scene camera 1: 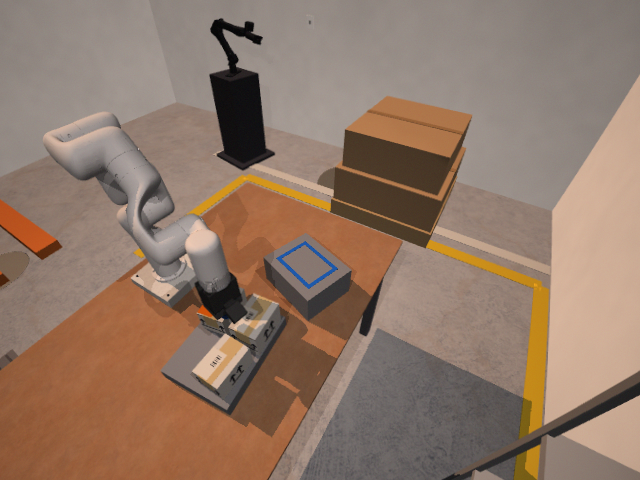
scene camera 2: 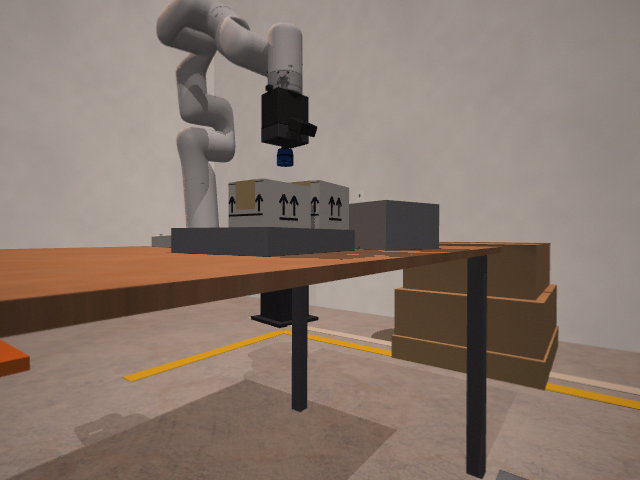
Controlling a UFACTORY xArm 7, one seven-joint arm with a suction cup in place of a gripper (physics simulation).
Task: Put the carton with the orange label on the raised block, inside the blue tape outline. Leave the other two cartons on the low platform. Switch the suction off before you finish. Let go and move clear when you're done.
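Where they show: hand, its tool point: (scene camera 2: 285, 165); arm's base, origin of its link: (scene camera 1: 169, 268).
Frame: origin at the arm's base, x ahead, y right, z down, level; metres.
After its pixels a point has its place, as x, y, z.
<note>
The carton with the orange label (scene camera 1: 205, 312) @[0.330, 0.038, -0.089] stands at the back of the low platform (scene camera 1: 186, 359) @[0.367, 0.155, -0.006] (scene camera 2: 227, 240) @[0.484, 0.186, 0.017], partly hidden by the tool in scene camera 1 and not visible in scene camera 2. A second white carton (scene camera 1: 268, 308) @[0.470, -0.094, -0.104] (scene camera 2: 333, 205) @[0.501, -0.056, -0.057] stands beside it, on the side near the raised block. A third white carton (scene camera 1: 219, 361) @[0.488, 0.103, -0.087] (scene camera 2: 268, 204) @[0.540, 0.140, -0.045] stands at the front of the platform. The raised block (scene camera 1: 290, 290) @[0.436, -0.218, -0.040] (scene camera 2: 410, 225) @[0.539, -0.291, -0.019] bears the blue tape outline (scene camera 1: 309, 286) @[0.493, -0.252, -0.078], with no carton inside it. My suction cup (scene camera 1: 225, 316) (scene camera 2: 285, 165) hangs above carton-top height, with nothing attached.
The block stands on the wooden table (scene camera 1: 103, 392) @[0.244, 0.378, 0.043] (scene camera 2: 103, 268) @[0.639, 0.410, 0.042], beyond the platform. Stacked brown boxes (scene camera 1: 392, 165) (scene camera 2: 470, 320) stand on the floor past the table edge. A black pedestal (scene camera 1: 240, 113) with a small black arm (scene camera 1: 224, 38) stands behind the table.
</note>
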